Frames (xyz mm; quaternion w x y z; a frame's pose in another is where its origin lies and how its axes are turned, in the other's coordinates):
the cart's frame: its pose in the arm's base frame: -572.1 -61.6 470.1 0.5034 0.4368 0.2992 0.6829
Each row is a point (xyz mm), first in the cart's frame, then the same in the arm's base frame.
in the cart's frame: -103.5 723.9 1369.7
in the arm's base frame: 360.6 -429.9 1655.5
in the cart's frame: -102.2 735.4 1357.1
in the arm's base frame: 344.3 -431.9 1660.1
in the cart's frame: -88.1 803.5 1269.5
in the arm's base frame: 235.0 -437.2 1683.6
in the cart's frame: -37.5 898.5 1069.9
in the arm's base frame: 9.7 -412.8 1691.4
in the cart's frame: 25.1 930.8 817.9
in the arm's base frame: -237.3 -355.7 1626.6
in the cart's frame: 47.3 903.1 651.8
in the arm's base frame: -377.1 -320.7 1536.6
